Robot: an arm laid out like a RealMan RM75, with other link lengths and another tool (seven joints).
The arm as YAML. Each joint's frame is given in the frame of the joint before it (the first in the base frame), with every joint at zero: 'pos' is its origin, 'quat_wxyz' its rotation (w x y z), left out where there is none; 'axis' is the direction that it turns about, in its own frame. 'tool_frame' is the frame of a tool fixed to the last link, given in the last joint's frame.
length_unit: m
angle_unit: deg
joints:
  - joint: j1
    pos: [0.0, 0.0, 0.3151]
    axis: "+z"
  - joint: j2
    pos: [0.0, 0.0, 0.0]
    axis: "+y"
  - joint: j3
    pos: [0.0, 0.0, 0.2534]
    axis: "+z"
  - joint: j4
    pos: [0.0, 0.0, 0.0]
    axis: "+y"
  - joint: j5
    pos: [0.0, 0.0, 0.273]
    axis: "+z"
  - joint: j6
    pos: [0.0, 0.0, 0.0]
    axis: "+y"
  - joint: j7
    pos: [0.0, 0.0, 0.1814]
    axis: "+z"
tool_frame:
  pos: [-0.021, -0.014, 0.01]
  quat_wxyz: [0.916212, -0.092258, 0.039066, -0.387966]
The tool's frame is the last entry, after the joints.
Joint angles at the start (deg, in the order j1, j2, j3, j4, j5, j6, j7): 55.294 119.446 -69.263 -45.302 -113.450 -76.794 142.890
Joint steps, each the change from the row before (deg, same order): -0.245 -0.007 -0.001 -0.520 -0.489 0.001 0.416; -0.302 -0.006 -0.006 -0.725 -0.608 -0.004 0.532; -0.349 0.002 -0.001 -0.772 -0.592 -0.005 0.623; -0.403 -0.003 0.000 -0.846 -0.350 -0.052 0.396; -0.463 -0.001 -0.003 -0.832 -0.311 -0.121 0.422; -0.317 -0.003 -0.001 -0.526 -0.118 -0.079 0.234; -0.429 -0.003 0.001 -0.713 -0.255 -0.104 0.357; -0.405 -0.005 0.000 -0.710 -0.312 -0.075 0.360; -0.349 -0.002 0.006 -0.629 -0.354 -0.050 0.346; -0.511 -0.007 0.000 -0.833 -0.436 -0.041 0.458; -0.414 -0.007 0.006 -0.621 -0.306 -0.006 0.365
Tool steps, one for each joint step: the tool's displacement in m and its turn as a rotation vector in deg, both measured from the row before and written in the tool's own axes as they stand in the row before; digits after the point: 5 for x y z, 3 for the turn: 0.00085 -0.00036 -0.00165 0.309 0.339 0.148; 0.00061 -0.00047 -0.00219 0.411 0.413 0.126; 0.00072 -0.00045 -0.00235 0.440 0.360 0.223; -0.00004 -0.00019 -0.00259 0.408 0.162 -0.003; 0.00048 0.00012 -0.00256 0.341 0.126 0.099; 0.00026 0.00014 -0.00167 0.209 0.009 0.058; 0.00067 0.00013 -0.00229 0.304 0.096 0.116; 0.00065 -0.00001 -0.00231 0.341 0.152 0.097; 0.00074 -0.00012 -0.00207 0.335 0.198 0.105; 0.00130 -0.00017 -0.00285 0.474 0.231 0.186; 0.00120 -0.00019 -0.00225 0.388 0.139 0.197
